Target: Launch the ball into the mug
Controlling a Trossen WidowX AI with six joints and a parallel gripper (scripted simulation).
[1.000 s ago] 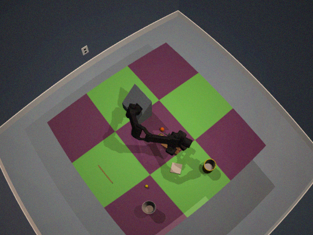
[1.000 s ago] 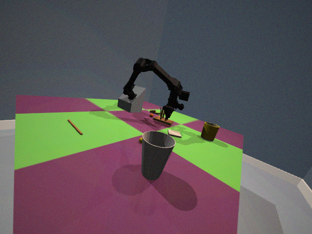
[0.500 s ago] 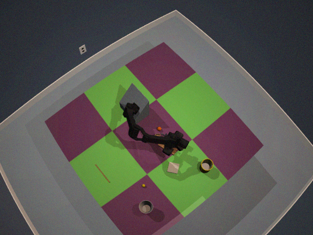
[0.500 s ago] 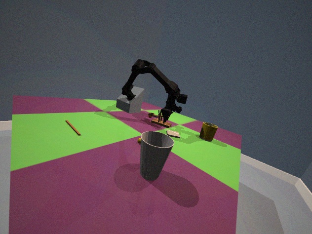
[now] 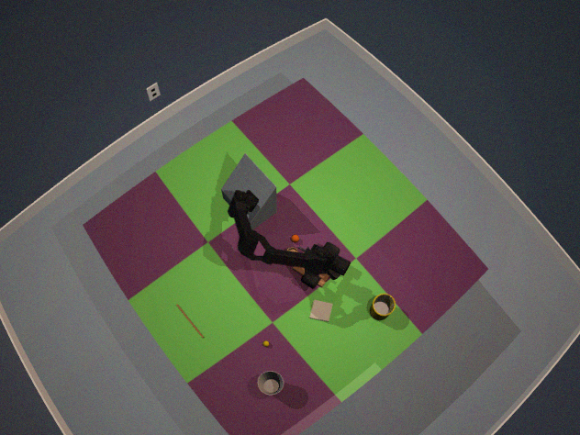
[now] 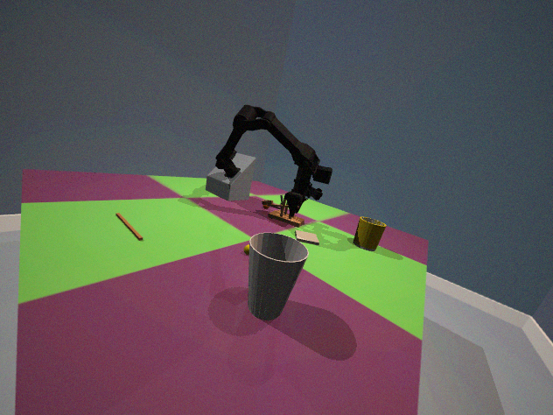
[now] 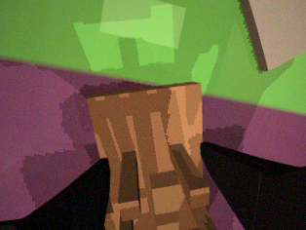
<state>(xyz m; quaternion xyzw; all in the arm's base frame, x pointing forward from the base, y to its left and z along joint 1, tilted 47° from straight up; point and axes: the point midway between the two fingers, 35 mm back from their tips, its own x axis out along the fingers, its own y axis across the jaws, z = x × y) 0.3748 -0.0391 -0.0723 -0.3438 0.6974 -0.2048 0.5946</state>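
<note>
Right now the orange ball is 170 mm behind my gripper tip, 30 mm to the left of it and 20 mm below it. The rest, counted from my gripper tip: flat beige tile 120 mm ahead, 100 mm to the right, 30 mm below; wooden catapult 70 mm behind, 20 mm above; yellow mug 280 mm ahead, 70 mm to the left, 10 mm below.
</note>
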